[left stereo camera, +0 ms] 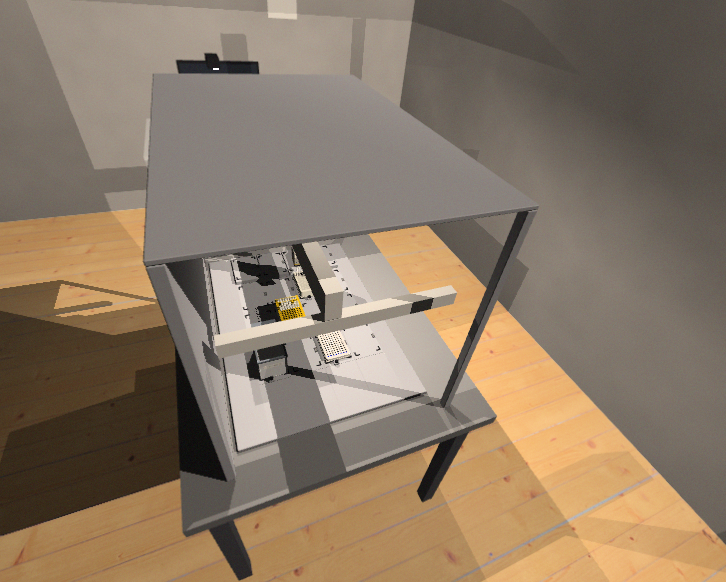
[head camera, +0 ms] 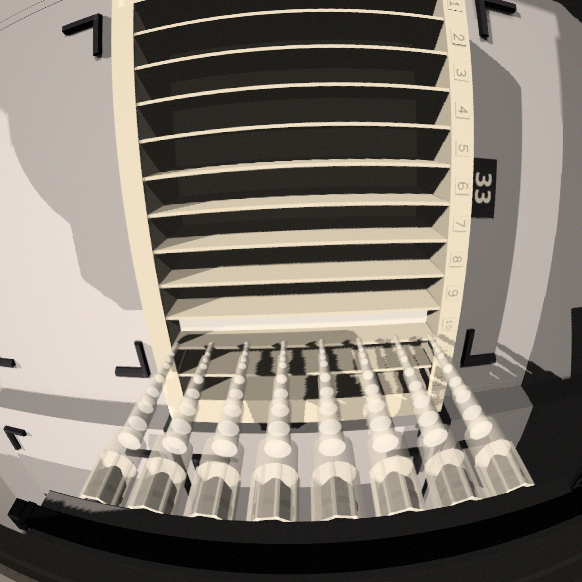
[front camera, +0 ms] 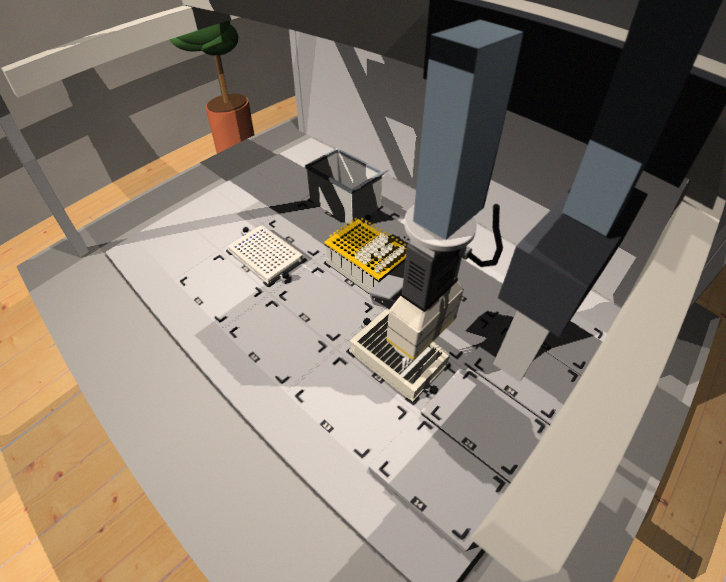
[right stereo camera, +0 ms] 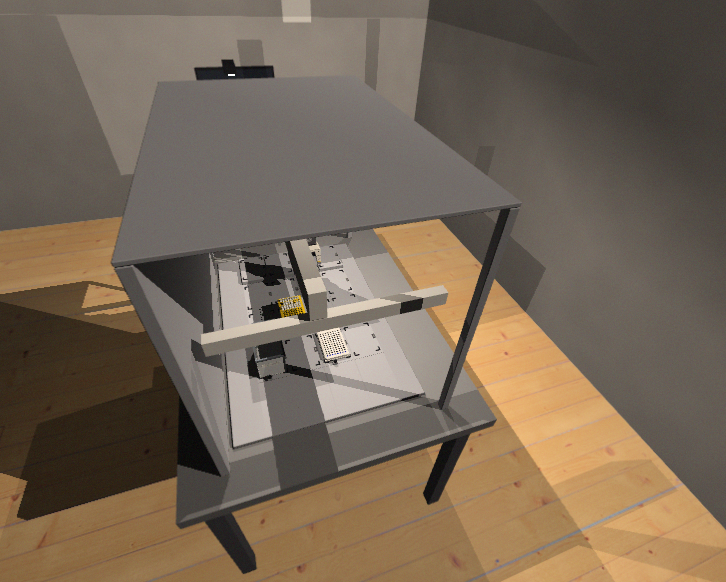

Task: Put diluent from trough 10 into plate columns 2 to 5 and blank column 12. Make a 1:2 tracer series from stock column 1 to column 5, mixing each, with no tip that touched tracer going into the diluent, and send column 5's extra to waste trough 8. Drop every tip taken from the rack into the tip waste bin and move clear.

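The pipetting head (front camera: 422, 318) is over the cream trough block (front camera: 380, 374) (head camera: 128, 162). Eight clear tips (head camera: 277, 461) are on it, their lower ends around troughs 10 and 11; their exact height is unclear. A pale liquid strip (head camera: 304, 321) shows in trough 10. The white plate (front camera: 264, 252) (left stereo camera: 333, 345) (right stereo camera: 332, 343) has dark blue wells near one edge. The yellow tip rack (front camera: 356, 263) holds white tips in part of its columns; others are empty. The tip waste bin (front camera: 362, 203) (left stereo camera: 272, 367) (right stereo camera: 270, 366) stands behind. My parked gripper (front camera: 510, 363) hangs right of the head; its fingers are not readable.
A cream gantry beam (front camera: 612, 388) crosses the right side. A beam (left stereo camera: 387, 304) (right stereo camera: 381, 306) also crosses above the deck in both stereo views. A grey roof panel (left stereo camera: 315, 157) (right stereo camera: 309, 157) covers the frame. A potted plant (front camera: 229, 121) stands beyond the deck.
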